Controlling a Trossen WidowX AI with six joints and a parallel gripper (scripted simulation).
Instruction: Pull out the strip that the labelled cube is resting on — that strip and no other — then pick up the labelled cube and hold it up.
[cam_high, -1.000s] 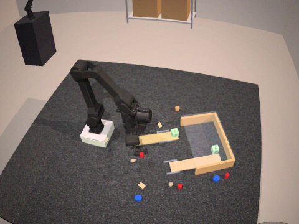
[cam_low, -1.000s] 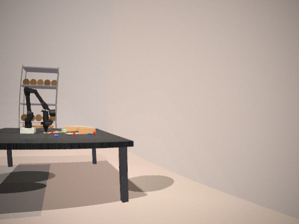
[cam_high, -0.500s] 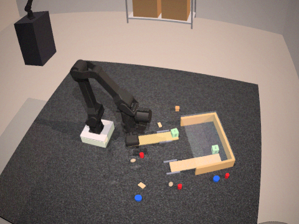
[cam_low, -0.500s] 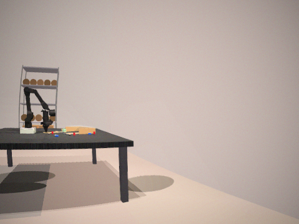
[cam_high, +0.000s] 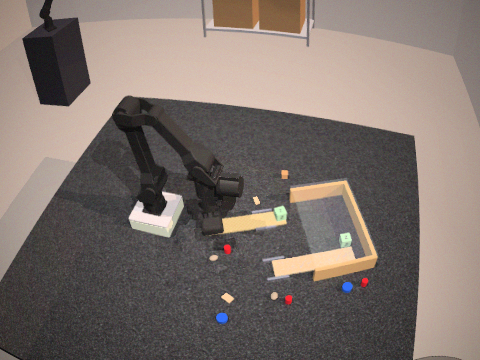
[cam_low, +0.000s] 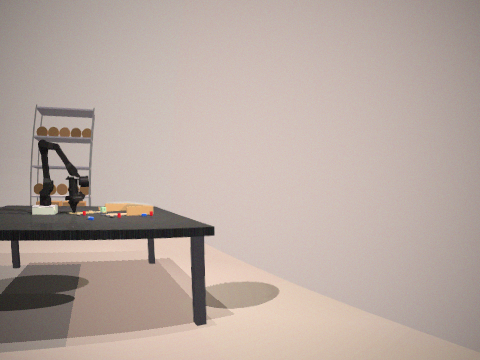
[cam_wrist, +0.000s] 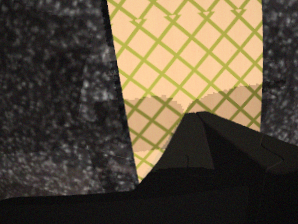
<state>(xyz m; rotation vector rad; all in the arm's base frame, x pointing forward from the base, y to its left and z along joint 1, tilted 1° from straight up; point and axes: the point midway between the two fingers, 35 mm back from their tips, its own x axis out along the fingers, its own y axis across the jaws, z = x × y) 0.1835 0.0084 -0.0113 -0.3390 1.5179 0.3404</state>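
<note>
Right now my gripper tip is 90 mm short of the cross-hatched strip and 40 mm to the right of it.
</note>
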